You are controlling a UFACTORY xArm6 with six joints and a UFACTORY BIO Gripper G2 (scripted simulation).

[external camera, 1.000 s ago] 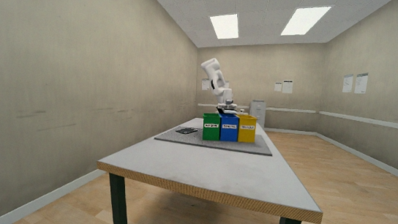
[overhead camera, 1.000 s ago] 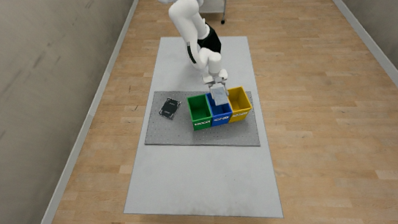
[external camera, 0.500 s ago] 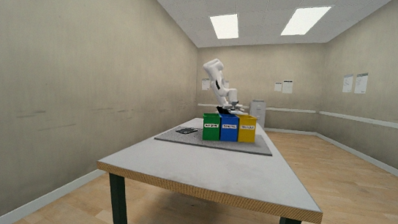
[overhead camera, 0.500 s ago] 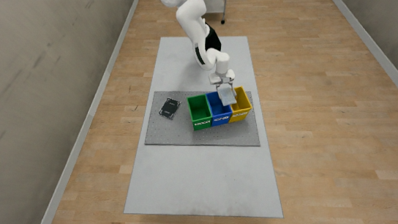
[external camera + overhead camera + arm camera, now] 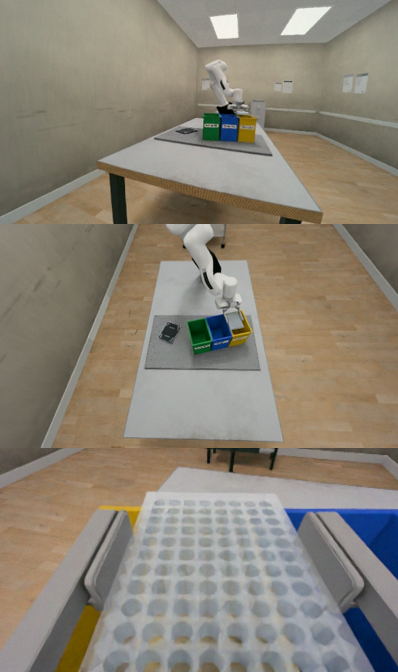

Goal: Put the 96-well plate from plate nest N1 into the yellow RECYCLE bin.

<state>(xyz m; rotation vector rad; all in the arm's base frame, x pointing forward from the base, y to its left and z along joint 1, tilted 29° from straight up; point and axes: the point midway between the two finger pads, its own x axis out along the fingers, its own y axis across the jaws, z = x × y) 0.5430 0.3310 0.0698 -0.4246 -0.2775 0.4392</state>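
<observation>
Right now my hand is 13 cm above the yellow recycle bin and 3 cm to the right of it. From my hand the other things lie so: blue bin (13 cm below, 9 cm to the right, 5 cm ahead); clear 96-well plate (1 cm below); green bin (21 cm to the right, 13 cm below, 10 cm ahead).
</observation>
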